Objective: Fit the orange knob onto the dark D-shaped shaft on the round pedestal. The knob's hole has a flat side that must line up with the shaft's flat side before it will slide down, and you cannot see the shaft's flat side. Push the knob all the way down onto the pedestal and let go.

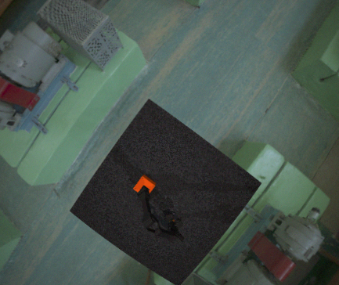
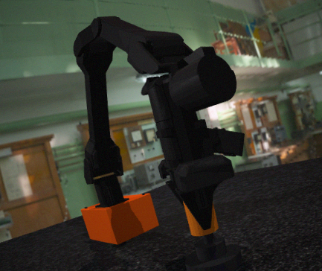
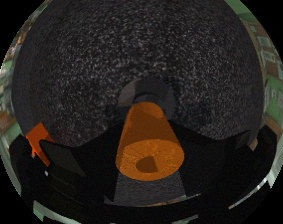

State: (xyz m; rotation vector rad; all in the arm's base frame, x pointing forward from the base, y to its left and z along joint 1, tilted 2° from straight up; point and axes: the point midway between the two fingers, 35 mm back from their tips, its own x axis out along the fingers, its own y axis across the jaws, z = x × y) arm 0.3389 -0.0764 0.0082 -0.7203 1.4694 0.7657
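The orange knob is 20 mm above my gripper tip. The rest, counted from my gripper tip: dark shaft pedestal (10 mm ahead, 40 mm below).
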